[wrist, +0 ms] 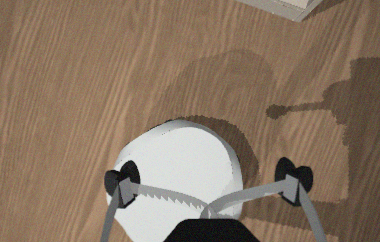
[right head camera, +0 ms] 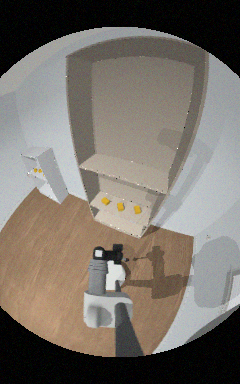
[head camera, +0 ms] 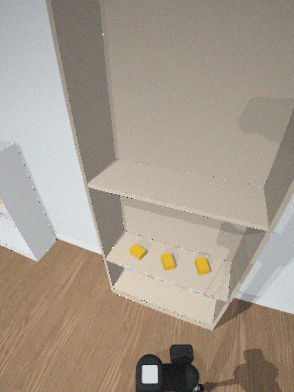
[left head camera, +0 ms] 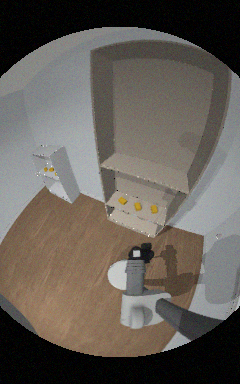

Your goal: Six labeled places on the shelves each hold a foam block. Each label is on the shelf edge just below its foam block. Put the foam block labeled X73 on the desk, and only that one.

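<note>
Three yellow foam blocks stand on the lower shelf of the tan bookcase [head camera: 82,100] [left head camera: 104,110] [right head camera: 80,100]. The X73 foam block [head camera: 168,261] [left head camera: 138,206] [right head camera: 120,206] is the middle one, between the left block [head camera: 137,251] and the right block [head camera: 202,266]. The white label [head camera: 161,279] below it is too small to read here. My gripper [wrist: 206,174] is open and empty, pointing down over my white base [wrist: 185,160] and the floor, away from the blocks. Its fingers are hidden in the head camera view. I cannot make out the desk.
A white shelf unit [head camera: 30,215] [left head camera: 67,175] [right head camera: 52,175] with small yellow blocks [left head camera: 51,169] [right head camera: 40,171] stands at the left by the wall. The bookcase's bottom corner [wrist: 298,19] shows at the top of the wrist view. A dark grey edge [left head camera: 15,317] shows at the lower left.
</note>
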